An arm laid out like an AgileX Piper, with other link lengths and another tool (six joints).
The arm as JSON. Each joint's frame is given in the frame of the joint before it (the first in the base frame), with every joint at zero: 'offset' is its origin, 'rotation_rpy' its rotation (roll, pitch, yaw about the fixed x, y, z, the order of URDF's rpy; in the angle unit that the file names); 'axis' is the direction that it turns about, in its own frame. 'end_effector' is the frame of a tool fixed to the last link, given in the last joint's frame.
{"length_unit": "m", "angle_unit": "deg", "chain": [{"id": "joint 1", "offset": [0.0, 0.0, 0.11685], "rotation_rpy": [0.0, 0.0, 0.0], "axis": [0.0, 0.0, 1.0]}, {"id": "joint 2", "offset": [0.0, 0.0, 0.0], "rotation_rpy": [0.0, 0.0, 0.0], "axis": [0.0, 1.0, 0.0]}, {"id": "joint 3", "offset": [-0.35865, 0.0, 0.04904], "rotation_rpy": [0.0, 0.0, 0.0], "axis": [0.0, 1.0, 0.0]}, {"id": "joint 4", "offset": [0.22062, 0.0, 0.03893], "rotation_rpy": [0.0, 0.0, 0.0], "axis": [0.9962, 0.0, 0.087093]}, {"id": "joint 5", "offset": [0.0, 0.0, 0.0], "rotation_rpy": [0.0, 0.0, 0.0], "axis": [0.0, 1.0, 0.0]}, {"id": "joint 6", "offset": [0.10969, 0.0, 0.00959], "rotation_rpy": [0.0, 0.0, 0.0], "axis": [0.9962, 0.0, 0.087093]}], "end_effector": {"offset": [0.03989, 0.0, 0.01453], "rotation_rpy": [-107.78, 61.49, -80.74]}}
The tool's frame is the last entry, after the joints.
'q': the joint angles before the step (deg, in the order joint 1, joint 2, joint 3, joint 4, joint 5, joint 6). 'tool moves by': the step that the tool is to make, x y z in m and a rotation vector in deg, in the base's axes. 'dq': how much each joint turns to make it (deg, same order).
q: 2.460, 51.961, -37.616, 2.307, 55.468, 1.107
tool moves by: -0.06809, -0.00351, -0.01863, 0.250, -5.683, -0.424
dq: 0.000, -16.348, 6.789, -0.323, 3.852, 0.673
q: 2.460, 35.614, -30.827, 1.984, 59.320, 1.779
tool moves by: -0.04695, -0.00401, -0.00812, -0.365, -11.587, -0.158
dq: -0.001, -15.998, 1.802, -0.938, 2.632, 0.132
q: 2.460, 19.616, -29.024, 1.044, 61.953, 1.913
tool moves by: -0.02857, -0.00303, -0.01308, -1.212, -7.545, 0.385
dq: -0.001, -10.800, 0.997, -0.890, 2.325, -0.950
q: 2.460, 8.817, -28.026, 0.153, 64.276, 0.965
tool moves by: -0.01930, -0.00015, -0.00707, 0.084, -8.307, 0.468
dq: -0.002, -8.818, 0.000, 0.243, 0.518, -0.598
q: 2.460, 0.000, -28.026, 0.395, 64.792, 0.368
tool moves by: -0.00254, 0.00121, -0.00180, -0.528, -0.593, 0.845
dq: -0.001, -0.974, 0.000, 0.475, 0.416, -1.110
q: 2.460, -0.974, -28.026, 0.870, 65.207, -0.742
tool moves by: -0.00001, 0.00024, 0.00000, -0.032, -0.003, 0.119
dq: 0.000, 0.000, 0.001, 0.093, -0.001, -0.128
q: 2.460, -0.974, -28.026, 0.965, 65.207, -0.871
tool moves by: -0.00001, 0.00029, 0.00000, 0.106, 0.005, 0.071
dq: 0.001, 0.001, 0.002, 0.126, -0.002, 0.002
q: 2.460, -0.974, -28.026, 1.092, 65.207, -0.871
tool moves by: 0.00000, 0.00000, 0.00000, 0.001, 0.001, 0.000
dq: 0.000, 0.001, 0.000, 0.000, 0.001, 0.001
